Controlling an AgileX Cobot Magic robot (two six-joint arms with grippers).
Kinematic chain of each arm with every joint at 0, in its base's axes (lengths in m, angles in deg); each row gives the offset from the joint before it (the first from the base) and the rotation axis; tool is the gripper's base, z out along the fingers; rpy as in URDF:
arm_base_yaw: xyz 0 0 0.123 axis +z
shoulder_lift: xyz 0 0 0 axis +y
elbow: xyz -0.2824 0 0.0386 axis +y
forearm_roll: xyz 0.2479 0 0.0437 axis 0.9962 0 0.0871
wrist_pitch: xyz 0 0 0 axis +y
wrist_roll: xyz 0.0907 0 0.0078 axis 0.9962 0 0.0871
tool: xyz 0 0 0 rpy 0 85 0
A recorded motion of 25 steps. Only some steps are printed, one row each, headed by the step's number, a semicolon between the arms.
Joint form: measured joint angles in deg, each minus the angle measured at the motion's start. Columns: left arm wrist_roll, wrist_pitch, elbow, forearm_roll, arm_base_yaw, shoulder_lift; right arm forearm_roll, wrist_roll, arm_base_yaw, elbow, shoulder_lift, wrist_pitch.
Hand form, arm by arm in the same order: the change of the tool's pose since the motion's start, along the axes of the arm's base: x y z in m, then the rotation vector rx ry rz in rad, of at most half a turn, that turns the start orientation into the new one. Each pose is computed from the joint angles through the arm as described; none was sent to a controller.
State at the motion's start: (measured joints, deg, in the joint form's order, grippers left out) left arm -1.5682 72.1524 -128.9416 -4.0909 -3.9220 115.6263; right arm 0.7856 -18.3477 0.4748 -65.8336 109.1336 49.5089
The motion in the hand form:
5: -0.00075 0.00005 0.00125 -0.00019 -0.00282 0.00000; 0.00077 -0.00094 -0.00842 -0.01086 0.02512 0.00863
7: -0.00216 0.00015 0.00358 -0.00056 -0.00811 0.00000; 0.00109 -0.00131 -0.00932 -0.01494 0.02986 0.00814
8: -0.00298 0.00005 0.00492 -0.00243 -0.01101 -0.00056; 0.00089 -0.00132 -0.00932 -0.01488 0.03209 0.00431
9: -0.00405 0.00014 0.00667 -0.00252 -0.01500 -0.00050; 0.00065 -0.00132 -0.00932 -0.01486 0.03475 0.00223
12: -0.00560 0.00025 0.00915 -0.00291 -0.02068 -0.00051; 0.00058 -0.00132 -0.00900 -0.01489 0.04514 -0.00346
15: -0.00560 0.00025 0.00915 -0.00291 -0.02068 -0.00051; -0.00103 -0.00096 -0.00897 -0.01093 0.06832 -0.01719
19: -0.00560 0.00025 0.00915 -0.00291 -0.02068 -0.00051; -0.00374 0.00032 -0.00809 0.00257 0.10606 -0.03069
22: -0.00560 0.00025 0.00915 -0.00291 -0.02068 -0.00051; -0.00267 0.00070 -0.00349 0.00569 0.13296 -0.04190
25: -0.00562 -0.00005 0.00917 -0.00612 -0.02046 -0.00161; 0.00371 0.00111 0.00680 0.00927 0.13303 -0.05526
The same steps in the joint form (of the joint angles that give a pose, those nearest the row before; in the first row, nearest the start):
5: 0.00 0.00 0.00 0.00 0.00 -0.16; -0.79 0.00 0.00 -0.09 1.46 0.07
7: 0.00 0.00 0.00 0.00 0.00 -0.47; -1.09 0.22 0.00 -0.22 1.69 0.25
8: 0.00 0.00 0.00 -0.10 0.00 -0.64; -1.09 0.44 0.00 -0.22 1.69 0.38
9: 0.00 0.00 0.00 -0.09 0.00 -0.87; -1.09 0.56 0.00 -0.22 1.69 0.53
12: 0.00 0.00 0.00 -0.09 0.00 -1.19; -1.09 0.89 0.00 -0.49 1.80 1.28
15: 0.00 0.00 0.00 -0.09 0.00 -1.19; -0.79 1.49 0.00 -0.62 1.88 2.65
19: 0.00 0.00 0.00 -0.09 0.00 -1.19; 0.22 1.68 0.00 -0.87 1.91 5.02
22: 0.00 0.00 0.00 -0.09 0.00 -1.19; 0.47 2.22 0.00 -2.23 2.01 7.81
25: 0.00 0.00 0.00 -0.28 0.00 -1.19; 0.69 2.92 0.00 -4.99 2.01 10.55

